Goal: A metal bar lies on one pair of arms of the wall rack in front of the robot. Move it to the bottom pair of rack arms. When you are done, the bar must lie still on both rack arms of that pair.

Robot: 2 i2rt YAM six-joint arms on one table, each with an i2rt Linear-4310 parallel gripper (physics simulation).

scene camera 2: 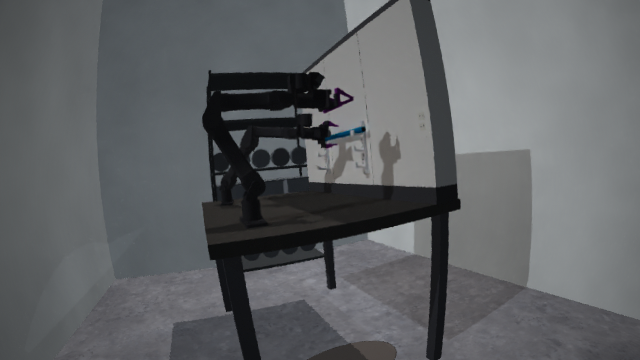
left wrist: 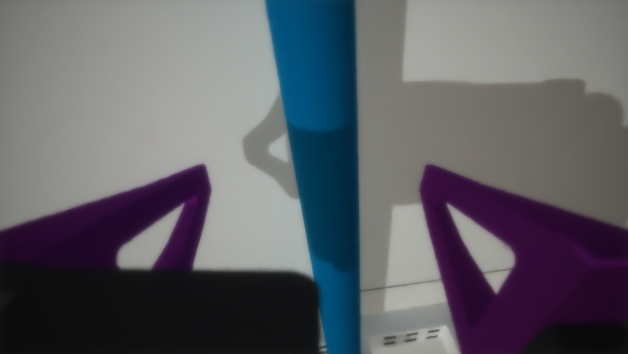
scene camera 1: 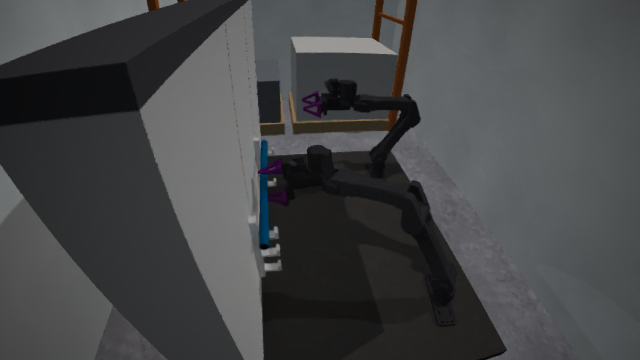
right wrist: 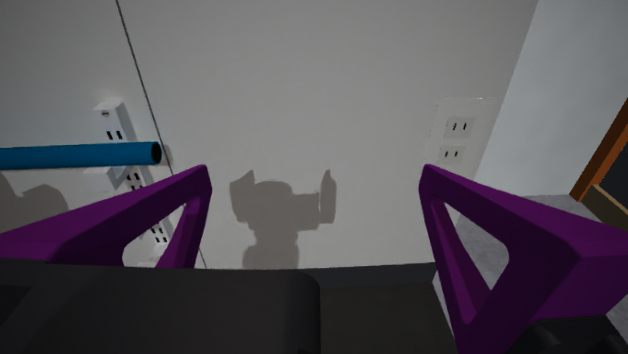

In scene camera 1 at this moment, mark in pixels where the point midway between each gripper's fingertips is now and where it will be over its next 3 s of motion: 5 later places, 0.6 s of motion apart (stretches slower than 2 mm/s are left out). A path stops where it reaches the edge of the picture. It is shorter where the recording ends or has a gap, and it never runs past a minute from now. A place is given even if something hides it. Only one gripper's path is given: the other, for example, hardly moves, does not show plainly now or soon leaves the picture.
The left gripper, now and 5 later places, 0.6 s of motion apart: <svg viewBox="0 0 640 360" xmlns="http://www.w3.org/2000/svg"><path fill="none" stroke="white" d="M260 185L261 186L264 186L286 183L283 184L257 194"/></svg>
